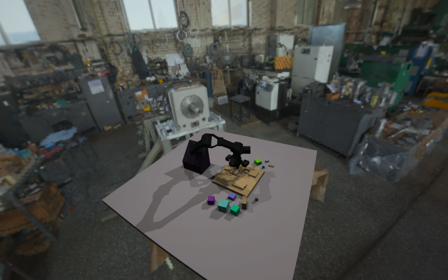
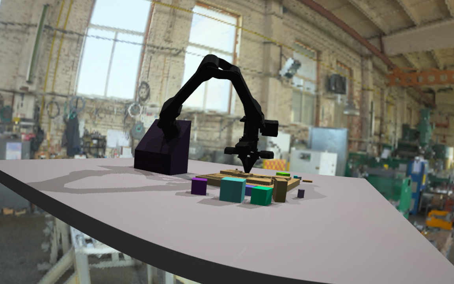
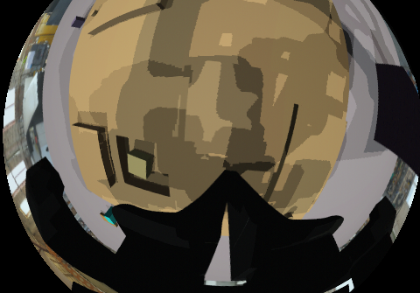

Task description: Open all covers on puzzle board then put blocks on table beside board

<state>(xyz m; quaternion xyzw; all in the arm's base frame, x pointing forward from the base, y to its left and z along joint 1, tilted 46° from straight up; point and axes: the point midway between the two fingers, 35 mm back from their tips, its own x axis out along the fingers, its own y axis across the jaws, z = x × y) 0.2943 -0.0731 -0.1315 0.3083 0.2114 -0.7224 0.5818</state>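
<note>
My gripper tip is 8 cm to the left of the tan puzzle board and 3 cm short of it. Round my gripper tip: lime block 15 cm to the left, 13 cm ahead, 1 cm below; small teal block 19 cm ahead, 10 cm to the left, 1 cm below; violet block 27 cm to the right, 6 cm ahead, 1 cm below.
</note>
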